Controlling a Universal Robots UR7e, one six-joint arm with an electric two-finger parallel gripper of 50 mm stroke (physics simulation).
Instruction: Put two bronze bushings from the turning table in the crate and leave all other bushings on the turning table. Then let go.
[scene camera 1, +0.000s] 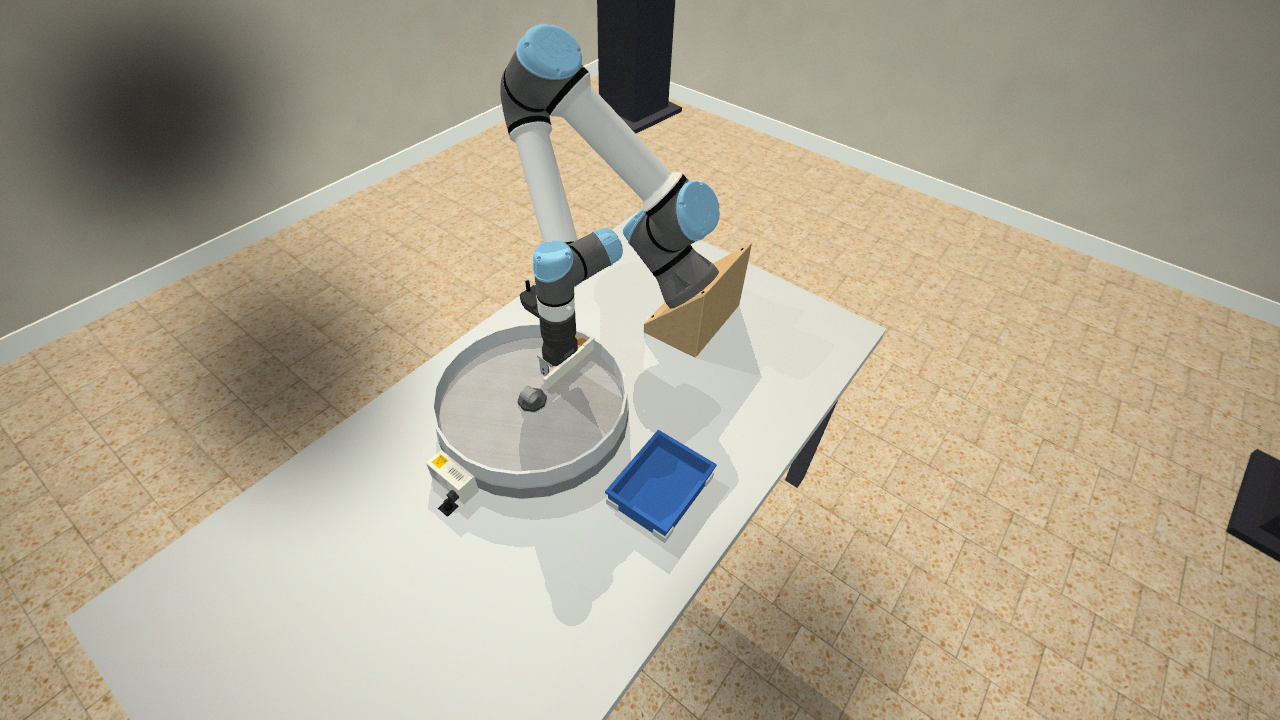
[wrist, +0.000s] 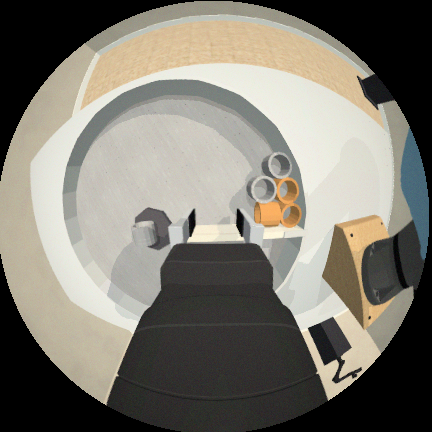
Labels:
My gripper shows in scene camera 1 (554, 367) and in the wrist view (215, 216).

